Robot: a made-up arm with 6 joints. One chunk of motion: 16 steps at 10 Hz.
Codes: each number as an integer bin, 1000 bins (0 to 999) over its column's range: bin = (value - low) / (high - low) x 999, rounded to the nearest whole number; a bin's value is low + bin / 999 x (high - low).
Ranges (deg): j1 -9.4..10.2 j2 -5.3..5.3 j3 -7.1..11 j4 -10..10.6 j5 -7.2..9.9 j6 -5.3..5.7
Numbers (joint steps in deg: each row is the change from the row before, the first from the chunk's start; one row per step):
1: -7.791 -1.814 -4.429 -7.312 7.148 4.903
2: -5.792 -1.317 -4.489 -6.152 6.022 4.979
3: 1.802 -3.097 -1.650 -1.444 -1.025 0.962
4: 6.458 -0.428 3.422 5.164 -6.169 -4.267
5: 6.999 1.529 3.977 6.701 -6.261 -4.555
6: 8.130 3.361 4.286 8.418 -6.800 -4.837
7: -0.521 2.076 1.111 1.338 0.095 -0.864
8: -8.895 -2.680 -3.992 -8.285 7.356 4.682
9: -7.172 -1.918 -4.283 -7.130 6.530 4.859
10: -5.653 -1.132 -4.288 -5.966 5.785 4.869
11: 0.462 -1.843 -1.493 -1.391 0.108 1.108
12: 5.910 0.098 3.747 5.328 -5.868 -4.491
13: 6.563 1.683 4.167 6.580 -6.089 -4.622
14: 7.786 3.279 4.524 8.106 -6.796 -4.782
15: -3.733 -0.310 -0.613 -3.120 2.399 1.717
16: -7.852 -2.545 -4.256 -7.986 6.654 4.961
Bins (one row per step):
1: 82 329 147 130 838 927
2: 184 375 144 187 772 934
3: 571 208 301 415 361 569
4: 808 459 581 735 60 94
5: 836 644 611 810 55 68
6: 893 816 628 893 23 42
7: 453 695 453 550 426 403
8: 26 247 172 83 850 907
9: 114 319 155 139 802 923
10: 191 393 155 196 759 924
11: 503 326 309 417 427 582
12: 780 509 599 743 78 73
13: 814 658 622 804 65 62
14: 876 809 642 878 24 47
15: 289 470 358 334 561 637
16: 79 260 157 98 809 932

